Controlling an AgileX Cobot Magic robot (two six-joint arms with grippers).
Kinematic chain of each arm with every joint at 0, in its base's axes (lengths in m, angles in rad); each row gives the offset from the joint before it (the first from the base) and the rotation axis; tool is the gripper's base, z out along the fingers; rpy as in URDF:
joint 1: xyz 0 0 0.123 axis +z
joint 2: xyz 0 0 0 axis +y
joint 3: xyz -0.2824 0 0.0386 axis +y
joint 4: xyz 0.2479 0 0.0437 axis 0.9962 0 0.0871
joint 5: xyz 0 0 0 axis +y
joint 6: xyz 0.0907 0 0.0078 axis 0.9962 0 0.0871
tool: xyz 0 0 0 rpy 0 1.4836 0
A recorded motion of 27 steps. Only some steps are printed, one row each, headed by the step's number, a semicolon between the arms.
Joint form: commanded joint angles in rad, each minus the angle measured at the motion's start. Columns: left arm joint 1, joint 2, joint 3, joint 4, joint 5, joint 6; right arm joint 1, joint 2, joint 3, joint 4, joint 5, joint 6.
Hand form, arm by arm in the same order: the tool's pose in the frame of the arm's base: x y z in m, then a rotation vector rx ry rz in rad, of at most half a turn. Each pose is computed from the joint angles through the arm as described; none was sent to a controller.
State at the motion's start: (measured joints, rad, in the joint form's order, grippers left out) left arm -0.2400 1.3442 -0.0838 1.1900 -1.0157 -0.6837; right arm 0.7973 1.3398 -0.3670 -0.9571 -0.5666 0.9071
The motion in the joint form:
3: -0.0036 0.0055 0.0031 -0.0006 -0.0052 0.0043; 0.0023 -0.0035 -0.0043 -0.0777 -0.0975 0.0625
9: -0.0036 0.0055 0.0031 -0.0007 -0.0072 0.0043; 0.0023 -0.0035 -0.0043 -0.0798 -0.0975 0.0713
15: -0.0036 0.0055 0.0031 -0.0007 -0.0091 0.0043; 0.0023 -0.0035 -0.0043 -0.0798 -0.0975 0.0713
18: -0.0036 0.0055 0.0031 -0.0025 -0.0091 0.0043; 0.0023 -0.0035 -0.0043 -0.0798 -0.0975 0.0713
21: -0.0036 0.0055 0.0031 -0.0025 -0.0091 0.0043; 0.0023 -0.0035 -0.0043 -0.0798 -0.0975 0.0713
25: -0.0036 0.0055 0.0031 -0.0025 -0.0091 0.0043; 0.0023 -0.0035 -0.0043 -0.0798 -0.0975 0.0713
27: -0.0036 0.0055 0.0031 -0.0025 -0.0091 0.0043; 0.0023 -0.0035 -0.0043 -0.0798 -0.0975 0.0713
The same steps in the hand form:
3: 0.1146 -0.1026 0.1501 0.9689 1.8468 -0.9975; 0.1166 0.1891 0.1908 -1.1270 1.8540 1.0809
9: 0.1145 -0.1027 0.1503 0.9685 1.8451 -0.9993; 0.1165 0.1891 0.1907 -1.1224 1.8599 1.0852
15: 0.1145 -0.1028 0.1504 0.9682 1.8435 -1.0009; 0.1165 0.1891 0.1907 -1.1224 1.8599 1.0852
18: 0.1146 -0.1028 0.1505 0.9661 1.8437 -1.0006; 0.1165 0.1891 0.1907 -1.1224 1.8599 1.0852
21: 0.1146 -0.1028 0.1505 0.9661 1.8437 -1.0006; 0.1165 0.1891 0.1907 -1.1224 1.8599 1.0852
25: 0.1146 -0.1028 0.1505 0.9661 1.8437 -1.0006; 0.1165 0.1891 0.1907 -1.1224 1.8599 1.0852
27: 0.1146 -0.1028 0.1505 0.9661 1.8437 -1.0006; 0.1165 0.1891 0.1907 -1.1224 1.8599 1.0852

